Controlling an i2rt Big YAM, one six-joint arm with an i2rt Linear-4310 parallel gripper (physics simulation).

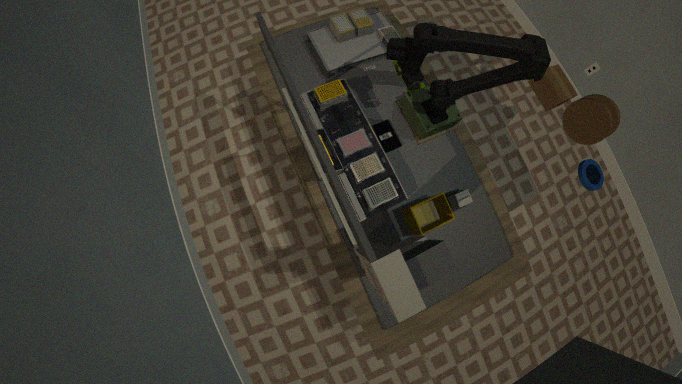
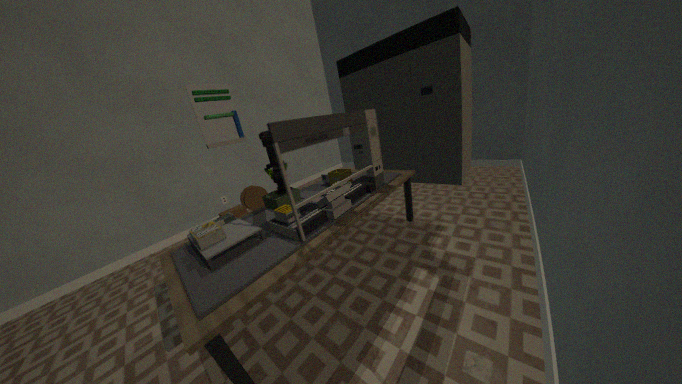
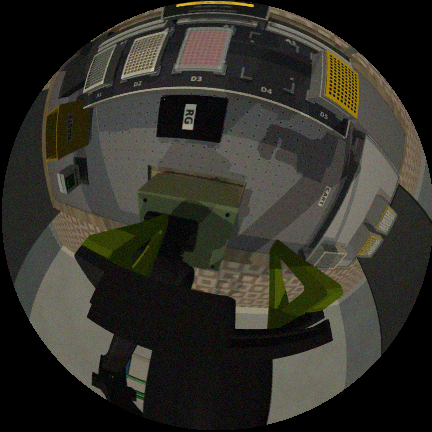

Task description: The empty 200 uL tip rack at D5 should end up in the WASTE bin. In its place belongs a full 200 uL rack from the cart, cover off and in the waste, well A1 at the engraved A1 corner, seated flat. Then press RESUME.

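Observation:
The yellow-topped tip rack stands at D5, at the deck's end nearest the cart. My gripper is open and empty, high above the green arm base and away from the racks. The cart bears one box with a white top and one with a yellow top; their covers and A1 corners are too small to tell. The yellow WASTE bin stands beyond D1; a paler patch shows inside. RESUME is not readable.
A small grey open-looking box is at the cart's near corner. D1 to D3 hold plates or racks, the pink one at D3. The black RG pad lies before the deck. An overhead beam spans the deck.

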